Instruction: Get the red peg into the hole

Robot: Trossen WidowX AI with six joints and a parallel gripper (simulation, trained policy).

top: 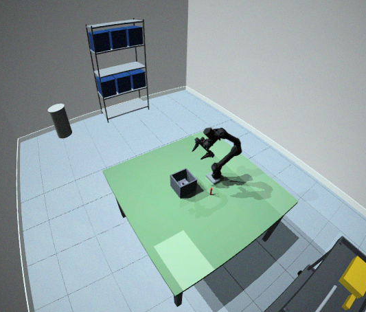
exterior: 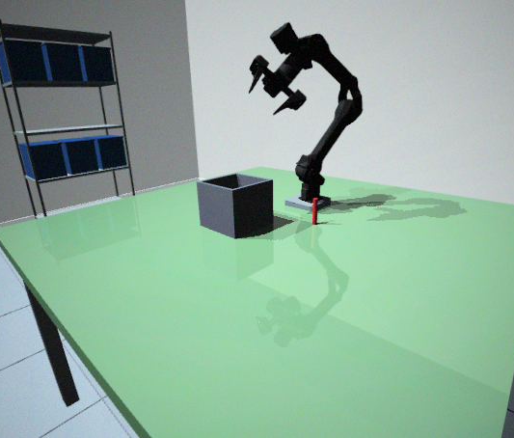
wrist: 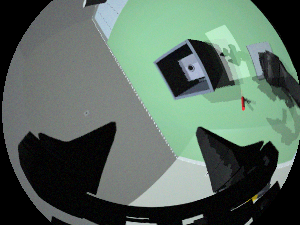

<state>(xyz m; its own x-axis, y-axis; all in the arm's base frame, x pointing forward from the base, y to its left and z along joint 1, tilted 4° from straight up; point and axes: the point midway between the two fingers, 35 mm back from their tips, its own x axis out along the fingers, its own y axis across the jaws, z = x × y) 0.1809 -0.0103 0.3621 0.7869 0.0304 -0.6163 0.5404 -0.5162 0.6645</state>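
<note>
Now: the red peg 310 mm below my gripper tip, 140 mm to the left of it and 90 mm behind it. Also, from my gripper tip: grey plate 310 mm below, 90 mm ahead, 20 mm to the right.
</note>
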